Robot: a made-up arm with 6 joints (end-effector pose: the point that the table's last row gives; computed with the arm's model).
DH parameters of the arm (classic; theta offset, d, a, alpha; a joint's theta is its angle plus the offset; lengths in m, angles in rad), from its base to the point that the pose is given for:
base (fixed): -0.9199 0 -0.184 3.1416
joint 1: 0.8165 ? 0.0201 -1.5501
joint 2: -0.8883 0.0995 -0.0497 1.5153
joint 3: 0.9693 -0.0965 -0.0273 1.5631
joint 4: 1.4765 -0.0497 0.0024 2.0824
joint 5: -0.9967 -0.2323 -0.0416 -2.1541
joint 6: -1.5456 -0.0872 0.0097 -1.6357
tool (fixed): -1.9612 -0.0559 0 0
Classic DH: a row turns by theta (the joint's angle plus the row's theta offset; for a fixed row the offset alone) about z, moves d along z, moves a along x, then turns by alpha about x.
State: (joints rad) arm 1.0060 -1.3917 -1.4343 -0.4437 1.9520 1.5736
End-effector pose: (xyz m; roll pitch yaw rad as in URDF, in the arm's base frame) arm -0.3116 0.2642 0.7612 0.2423 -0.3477 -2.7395
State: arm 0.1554 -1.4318 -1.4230 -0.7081 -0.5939 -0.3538
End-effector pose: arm -0.2344 -0.0575 0.7923 -1.8974 -0.9594 1.1365
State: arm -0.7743 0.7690 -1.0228 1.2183 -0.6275 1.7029
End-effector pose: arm -0.1819 0.1564 0.8643 0.7510 0.0121 1.6599
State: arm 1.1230 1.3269 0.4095 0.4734 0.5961 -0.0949
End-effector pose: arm 0.0386 0.1330 0.8551 -2.8384 -0.1819 -2.0787
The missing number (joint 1, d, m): -0.6461
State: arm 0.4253 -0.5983 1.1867 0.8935 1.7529 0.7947
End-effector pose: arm -0.2070 -0.0803 0.6839 -2.7268 0.4396 -2.5377
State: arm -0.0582 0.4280 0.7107 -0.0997 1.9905 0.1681
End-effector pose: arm 0.0249 0.1712 0.7287 2.5409 0.0289 -1.0295
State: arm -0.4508 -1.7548 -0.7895 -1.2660 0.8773 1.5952
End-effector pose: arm -0.1729 -0.0019 0.7393 -0.1335 -0.1584 0.2134
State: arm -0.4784 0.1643 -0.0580 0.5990 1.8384 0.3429
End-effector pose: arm -0.0975 0.1576 0.9350 -2.3977 -0.2502 -0.5106
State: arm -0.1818 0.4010 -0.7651 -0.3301 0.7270 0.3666
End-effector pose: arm -0.1638 0.2922 0.8688 -2.4301 0.1582 0.3267
